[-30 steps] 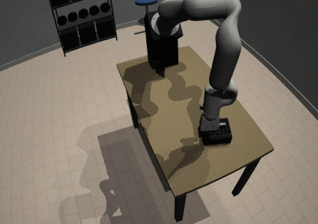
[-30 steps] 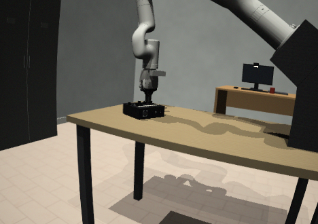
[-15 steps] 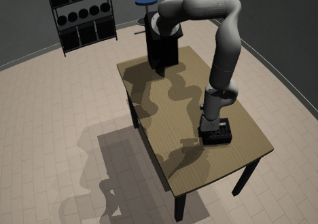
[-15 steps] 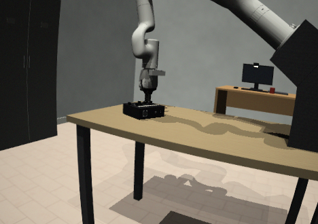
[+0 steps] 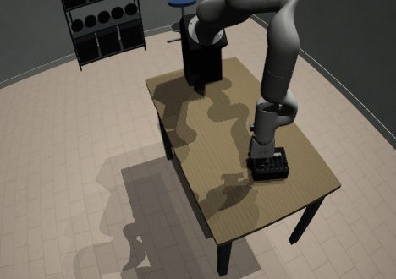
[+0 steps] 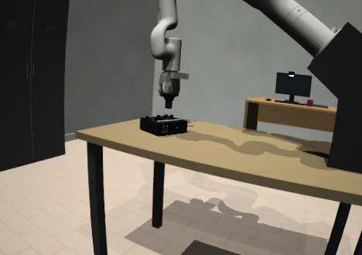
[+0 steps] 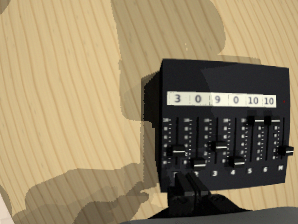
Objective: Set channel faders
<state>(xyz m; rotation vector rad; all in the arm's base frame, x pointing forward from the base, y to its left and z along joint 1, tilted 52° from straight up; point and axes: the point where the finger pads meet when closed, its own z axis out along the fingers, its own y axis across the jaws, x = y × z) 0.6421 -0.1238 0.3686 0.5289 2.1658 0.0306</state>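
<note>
My gripper is now 50 mm above the fader cap, 20 mm to the right of it and 20 mm past it. Also, from my hand: master fader 120 mm to the left, 60 mm ahead, 50 mm below.
</note>
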